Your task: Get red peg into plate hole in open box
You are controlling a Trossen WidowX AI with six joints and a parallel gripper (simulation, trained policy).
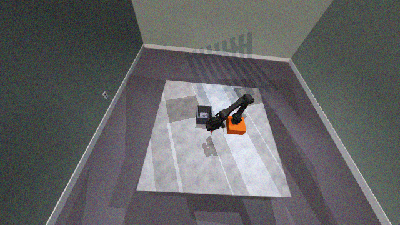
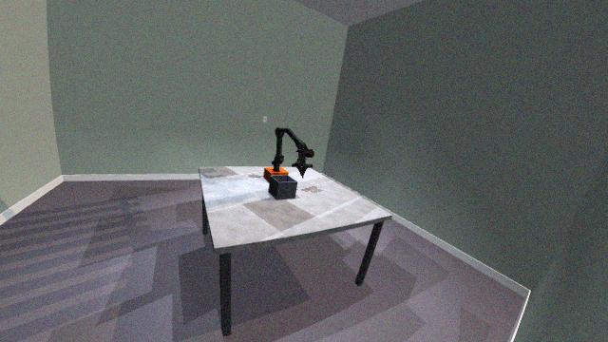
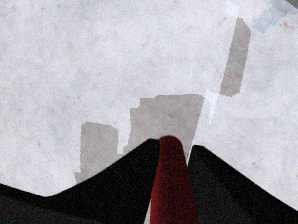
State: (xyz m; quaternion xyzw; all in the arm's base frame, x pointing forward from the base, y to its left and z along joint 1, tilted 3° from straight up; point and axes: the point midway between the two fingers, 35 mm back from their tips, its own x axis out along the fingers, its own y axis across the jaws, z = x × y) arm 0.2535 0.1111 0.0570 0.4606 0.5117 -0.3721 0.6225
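The pale plate lies 6 cm ahead of my gripper tip, 21 cm to the right of it and 9 cm below it. The rest, counted from my gripper tip: red peg (1 cm behind, 2 cm above).
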